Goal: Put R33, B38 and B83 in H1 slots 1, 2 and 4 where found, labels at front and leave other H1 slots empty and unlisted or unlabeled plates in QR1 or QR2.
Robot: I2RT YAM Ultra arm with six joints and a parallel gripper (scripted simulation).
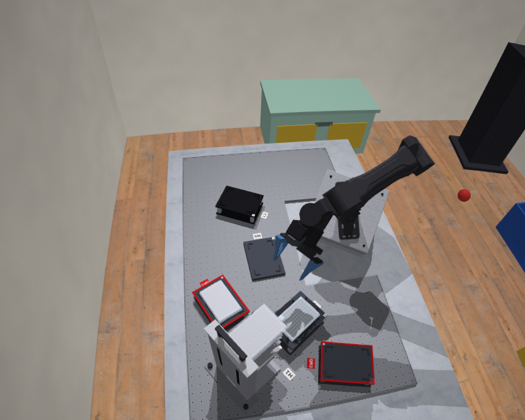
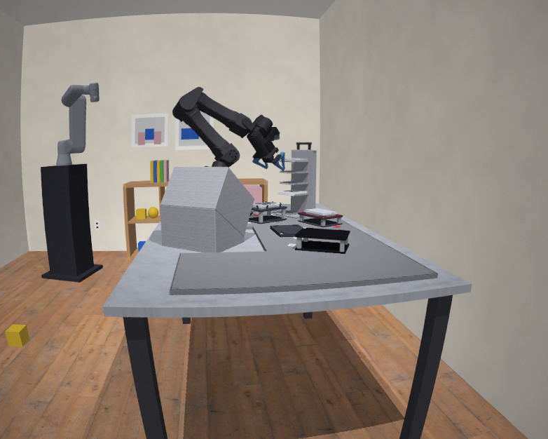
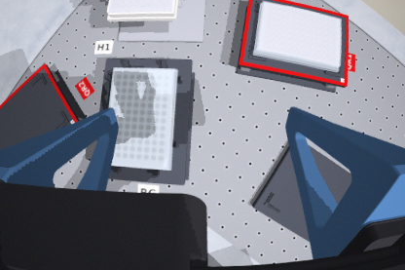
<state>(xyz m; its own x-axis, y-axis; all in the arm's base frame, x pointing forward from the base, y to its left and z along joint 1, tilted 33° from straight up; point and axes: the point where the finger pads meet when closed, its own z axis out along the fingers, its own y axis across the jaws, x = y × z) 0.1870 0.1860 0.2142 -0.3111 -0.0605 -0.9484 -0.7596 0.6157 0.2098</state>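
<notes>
My hand is 19 cm above the regrip nest RG, 8 cm to the right of it and 5 cm past it. Round my hand: quarantine nest QR1: 21 cm below, 20 cm ahead, 3 cm to the left; then RG label: 24 cm below, 12 cm behind; then white 96-well plate: 21 cm to the left, 13 cm below, 7 cm ahead.
</notes>
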